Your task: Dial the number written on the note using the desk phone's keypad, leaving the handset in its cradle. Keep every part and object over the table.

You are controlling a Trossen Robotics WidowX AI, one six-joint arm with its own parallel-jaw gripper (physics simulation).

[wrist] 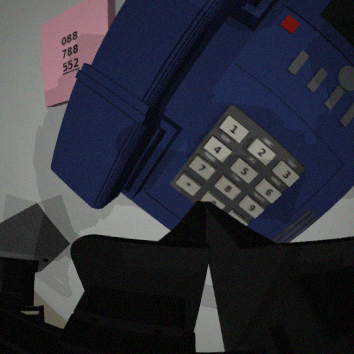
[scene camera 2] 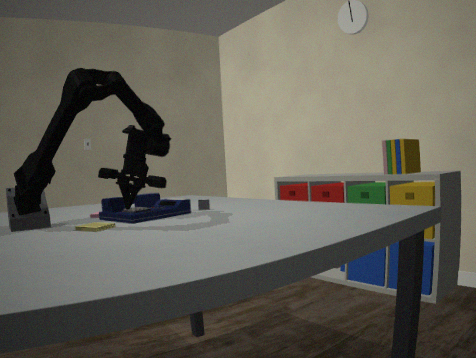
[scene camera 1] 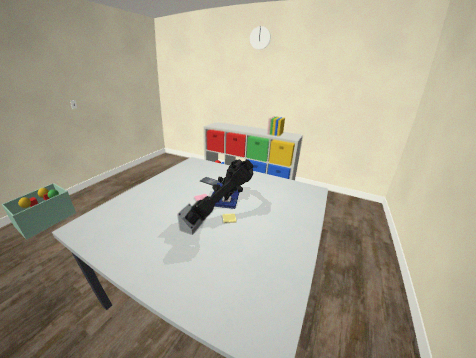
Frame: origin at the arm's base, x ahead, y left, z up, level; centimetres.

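Where they show: gripper, fingertip midpoint: (wrist: 201,207) (scene camera 2: 127,209) (scene camera 1: 225,200); arm's base, link origin: (wrist: 16,263) (scene camera 2: 27,204) (scene camera 1: 191,217).
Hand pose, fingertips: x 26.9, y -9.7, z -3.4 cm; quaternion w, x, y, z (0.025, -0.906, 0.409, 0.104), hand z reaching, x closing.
Each offset is from my fingertips to the top centre of the thing. Level surfaces: height alone.
A blue desk phone {dx +6.9, dy +2.7, dz +1.2 cm} (scene camera 1: 232,204) (scene camera 2: 170,210) (wrist: 317,155) sits on the table. Its handset {dx +5.8, dy +7.9, dz +3.0 cm} (wrist: 100,132) rests in the cradle in the wrist view. The keypad {dx +2.8, dy +0.1, dz +0.0 cm} (wrist: 239,165) has pale keys on a dark plate. A pink note {dx +0.5, dy +16.4, dz -1.9 cm} (scene camera 1: 200,197) (scene camera 2: 95,215) (wrist: 76,50) beside the phone reads 088 788 552, with 552 underlined. My gripper (scene camera 2: 129,207) (wrist: 201,207) is shut and empty, pointing down at the keypad's lower edge. In the wrist view its tips partly cover the 0 key and the # key; whether they touch a key cannot be told.
A yellow pad {dx -13.3, dy -7.0, dz -2.1 cm} (scene camera 1: 229,218) (scene camera 2: 95,227) lies on the table {dz -3.0 cm} (scene camera 1: 280,280) (scene camera 2: 240,250) near the phone. A dark grey item {dx +24.8, dy +20.1, dz -2.1 cm} (scene camera 1: 209,181) lies behind the phone. A shelf unit (scene camera 1: 240,129) (scene camera 2: 450,235) stands beyond the table, and a green bin (scene camera 1: 45,215) stands left of it.
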